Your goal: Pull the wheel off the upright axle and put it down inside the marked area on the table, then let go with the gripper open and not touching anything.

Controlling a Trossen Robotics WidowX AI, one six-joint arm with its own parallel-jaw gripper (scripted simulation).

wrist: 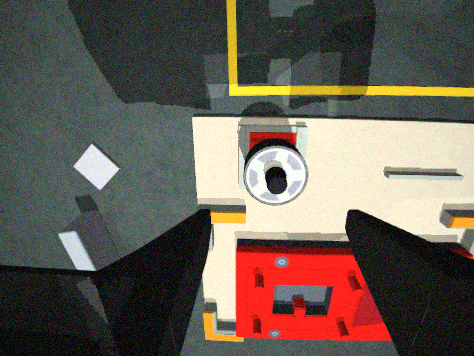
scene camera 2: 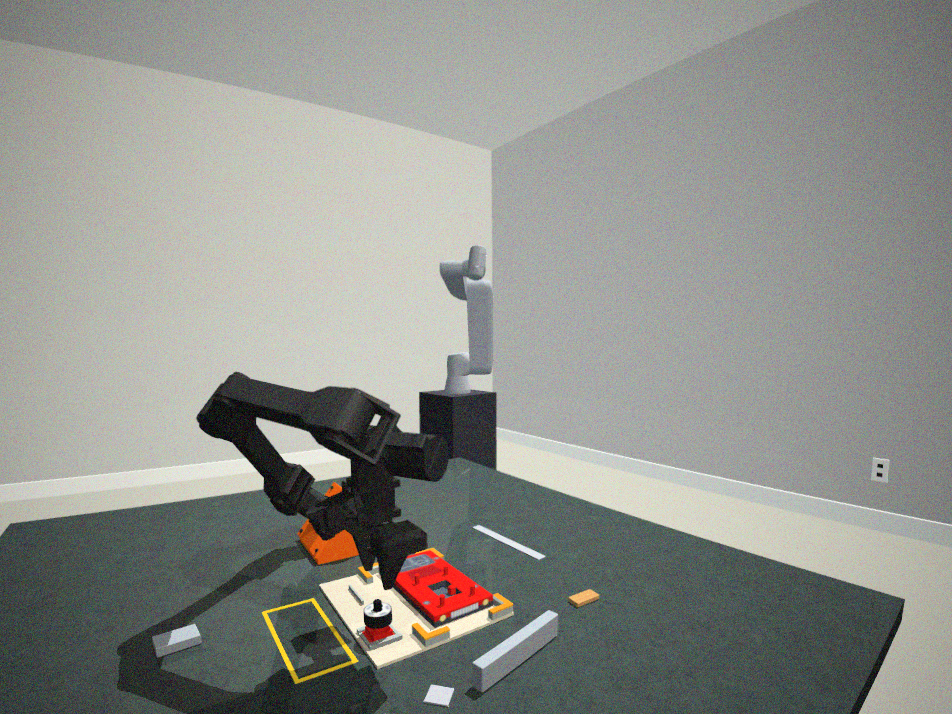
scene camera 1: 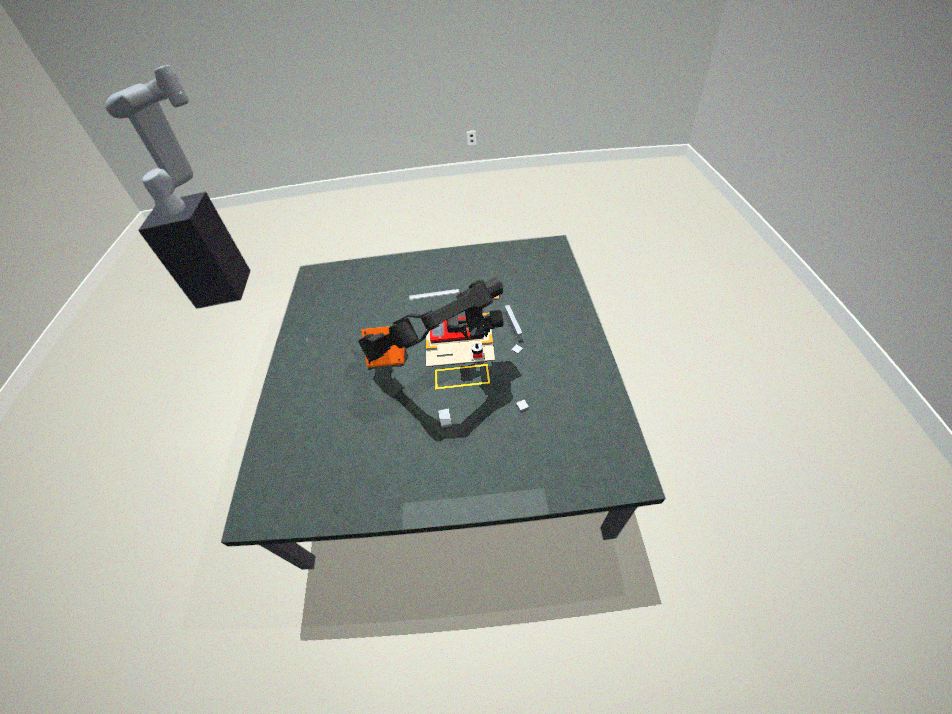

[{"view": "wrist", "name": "gripper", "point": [278, 218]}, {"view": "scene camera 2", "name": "gripper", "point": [377, 579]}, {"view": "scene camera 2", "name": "red fixture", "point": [422, 582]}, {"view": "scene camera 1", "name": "gripper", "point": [476, 337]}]
